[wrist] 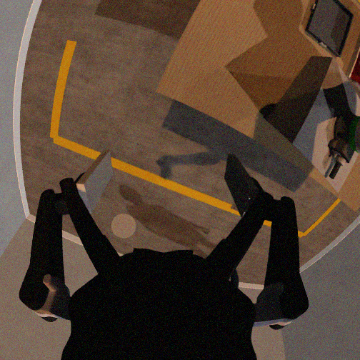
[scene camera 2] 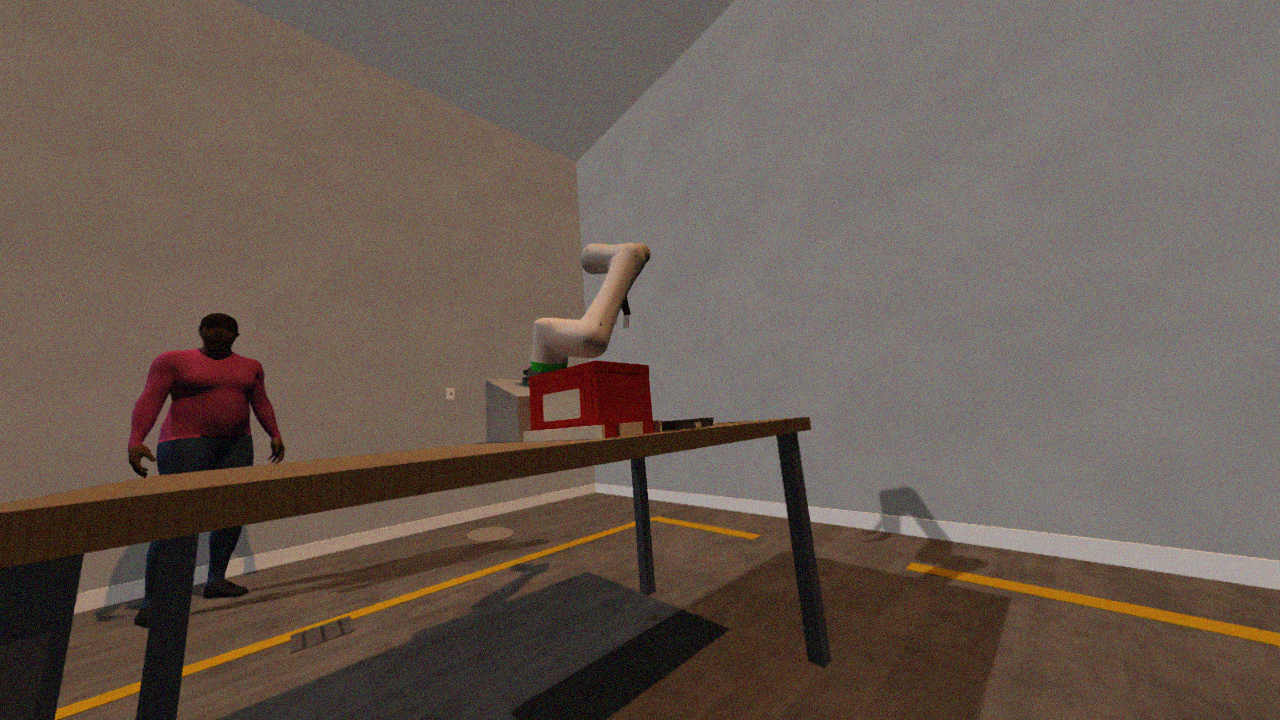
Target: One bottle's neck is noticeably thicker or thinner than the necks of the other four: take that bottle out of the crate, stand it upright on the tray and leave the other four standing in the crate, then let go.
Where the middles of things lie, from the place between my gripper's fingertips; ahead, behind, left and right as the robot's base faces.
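Pale strip [scene camera 2: 596,431]: my hand far short of it, far to the left of it, far above it.
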